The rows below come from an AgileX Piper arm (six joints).
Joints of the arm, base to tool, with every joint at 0 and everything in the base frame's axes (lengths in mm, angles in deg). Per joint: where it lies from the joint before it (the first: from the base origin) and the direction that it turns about. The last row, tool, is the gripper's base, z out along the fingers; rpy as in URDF.
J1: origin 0 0 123 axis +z
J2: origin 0 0 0 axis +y
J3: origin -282.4 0 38.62 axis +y
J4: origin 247.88 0 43.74 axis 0.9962 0 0.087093
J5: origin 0 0 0 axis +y
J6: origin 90.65 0 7.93 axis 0.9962 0 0.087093
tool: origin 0 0 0 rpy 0 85.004 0
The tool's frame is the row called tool.
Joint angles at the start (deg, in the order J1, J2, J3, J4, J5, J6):
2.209 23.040 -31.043 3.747 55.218 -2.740
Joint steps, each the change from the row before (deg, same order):
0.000 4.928 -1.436 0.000 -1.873 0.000
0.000 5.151 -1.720 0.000 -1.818 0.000
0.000 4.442 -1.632 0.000 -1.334 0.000
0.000 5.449 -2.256 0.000 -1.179 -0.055
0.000 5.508 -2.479 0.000 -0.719 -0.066
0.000 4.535 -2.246 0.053 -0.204 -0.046
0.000 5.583 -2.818 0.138 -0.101 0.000
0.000 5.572 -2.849 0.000 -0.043 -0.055
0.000 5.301 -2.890 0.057 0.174 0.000
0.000 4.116 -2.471 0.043 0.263 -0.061
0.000 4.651 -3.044 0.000 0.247 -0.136
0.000 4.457 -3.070 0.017 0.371 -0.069
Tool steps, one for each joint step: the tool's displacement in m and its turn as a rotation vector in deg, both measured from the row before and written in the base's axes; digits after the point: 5 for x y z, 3 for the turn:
0.01600 0.00050 0.00388 -0.039 1.623 -0.120
0.01743 0.00056 0.00357 -0.046 1.616 -0.118
0.01549 0.00051 0.00233 -0.050 1.478 -0.087
0.01941 0.00067 0.00203 -0.112 2.011 -0.036
0.02004 0.00072 0.00064 -0.132 2.305 0.004
0.01678 0.00070 -0.00032 -0.057 2.083 0.019
0.02107 0.00097 -0.00225 0.034 2.668 -0.023
0.02140 0.00082 -0.00439 -0.133 2.674 0.043
0.02058 0.00087 -0.00558 -0.041 2.585 0.000
0.01630 0.00070 -0.00477 -0.056 1.903 0.061
0.01904 0.00075 -0.00570 -0.126 1.843 0.139
0.01832 0.00075 -0.00644 -0.072 1.752 0.083

